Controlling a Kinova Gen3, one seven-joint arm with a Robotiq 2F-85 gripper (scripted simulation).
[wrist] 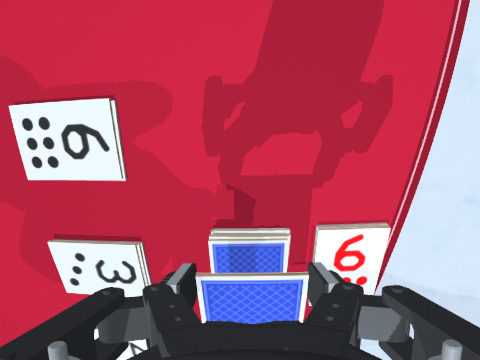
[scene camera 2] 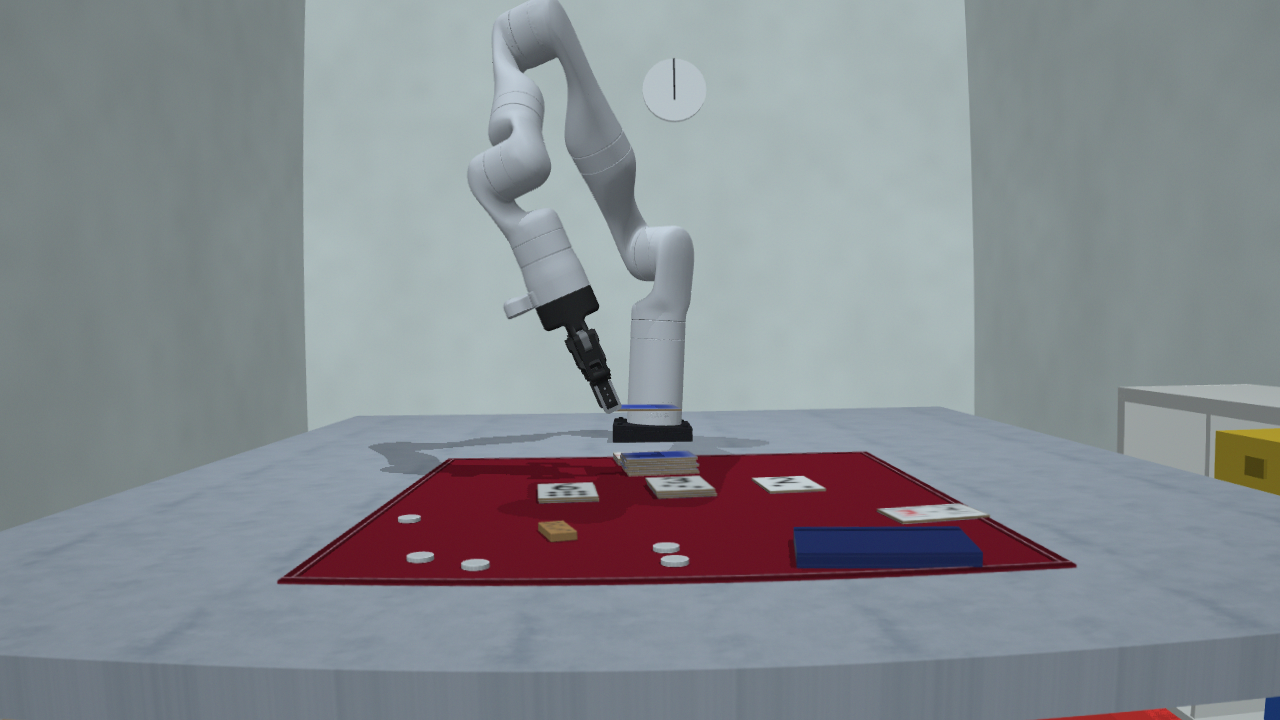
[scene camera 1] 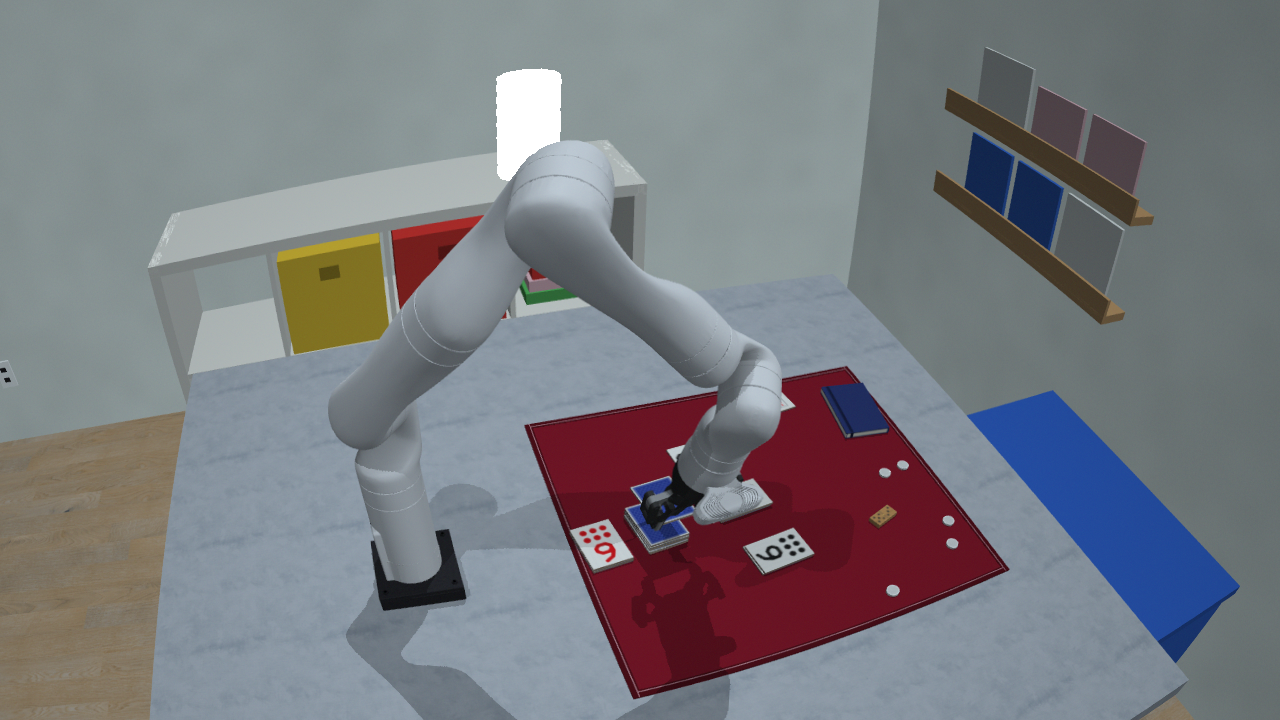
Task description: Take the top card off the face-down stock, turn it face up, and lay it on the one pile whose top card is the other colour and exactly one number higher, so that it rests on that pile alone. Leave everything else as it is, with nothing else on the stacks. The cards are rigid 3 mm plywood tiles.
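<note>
My gripper: visible, wrist view and scene camera 1 included. Blue book: visible.
</note>
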